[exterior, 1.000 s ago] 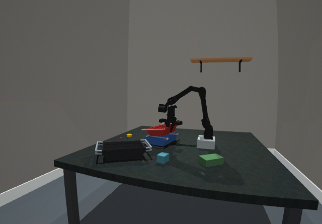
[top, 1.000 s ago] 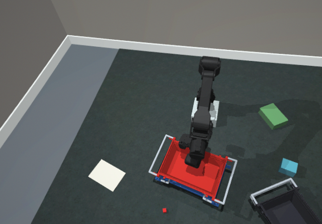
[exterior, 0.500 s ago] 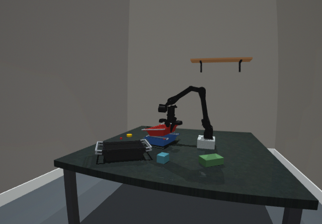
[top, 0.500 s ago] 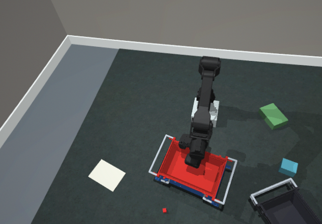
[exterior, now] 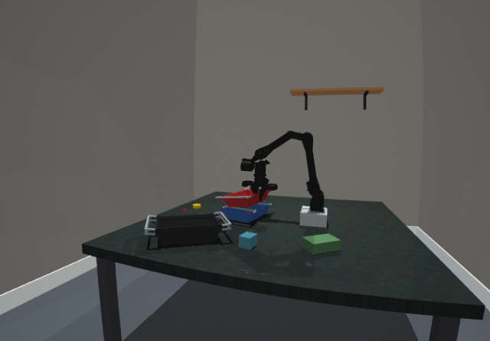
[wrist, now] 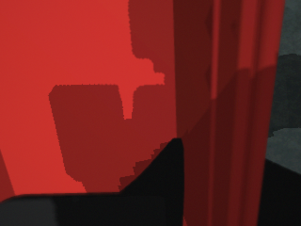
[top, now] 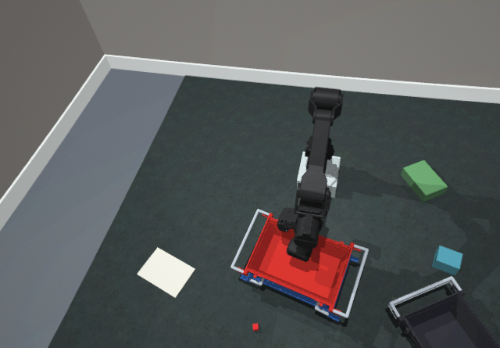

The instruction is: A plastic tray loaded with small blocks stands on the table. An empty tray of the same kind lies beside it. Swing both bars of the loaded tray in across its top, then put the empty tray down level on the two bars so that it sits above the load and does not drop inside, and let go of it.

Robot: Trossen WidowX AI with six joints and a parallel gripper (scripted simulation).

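My gripper tip is 7 cm short of the red tray, 2 cm to the left of it and 2 cm below it. Also, from my gripper tip: small red cube: 24 cm ahead, 11 cm to the right, 9 cm below; white flat plate: 13 cm ahead, 42 cm to the right, 9 cm below; teal cube: 6 cm behind, 39 cm to the left, 7 cm below.
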